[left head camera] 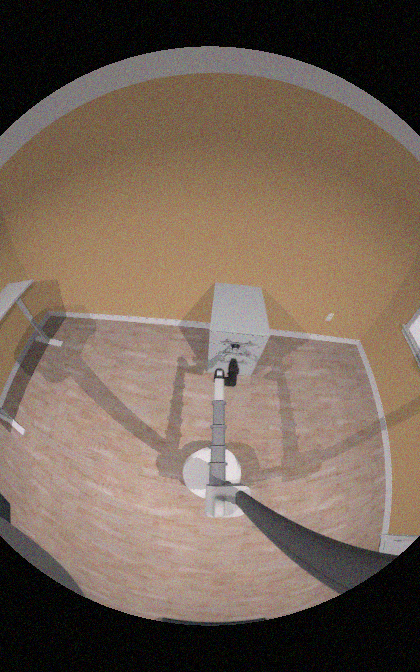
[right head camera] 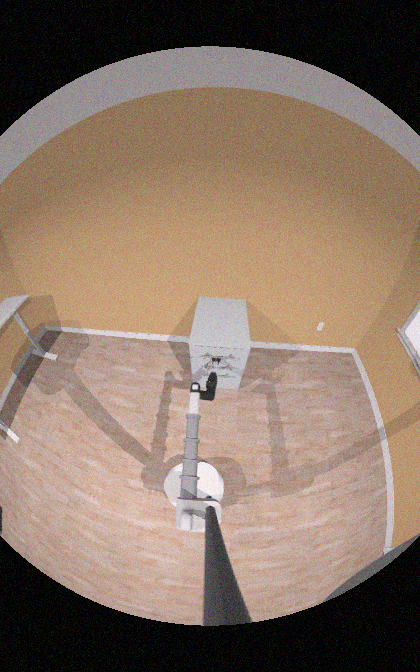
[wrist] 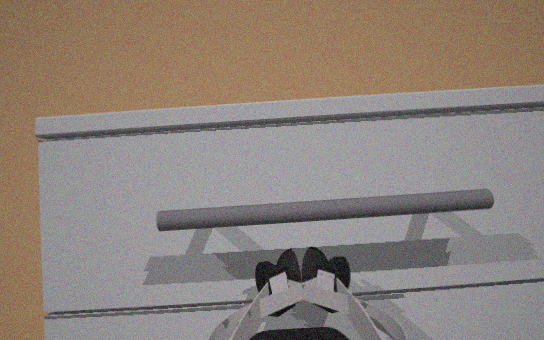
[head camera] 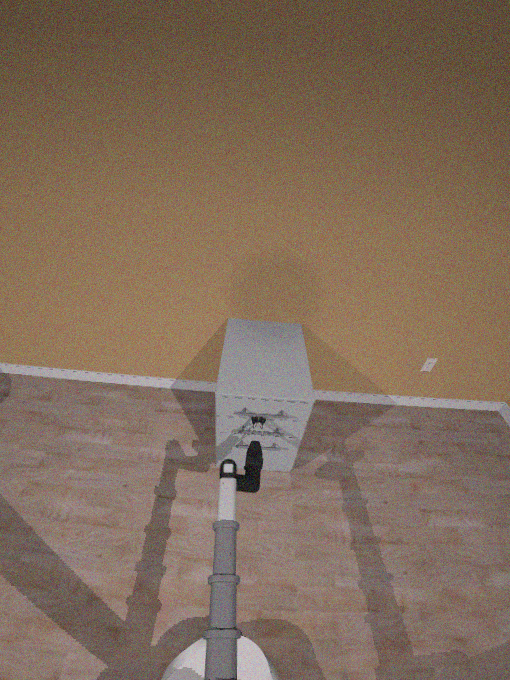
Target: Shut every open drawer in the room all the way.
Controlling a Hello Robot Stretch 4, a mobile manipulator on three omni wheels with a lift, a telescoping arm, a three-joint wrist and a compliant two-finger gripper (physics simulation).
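Observation:
A light grey cabinet stands against the wall with several stacked drawers on its front. The top drawer shows in the wrist view with a grey bar handle; its face looks level with the cabinet body, with thin dark seams above and below. The drawer faces below also look flush in the head view. My gripper is shut and empty, at the top drawer's front, just below the bar handle in the wrist view. Whether the fingertips touch the face is unclear.
My telescoping arm reaches far out over the wooden floor. A white round shape lies beneath it. A light table-like piece shows at the left, a white-framed panel at the right. A pale unit shows at the lower right.

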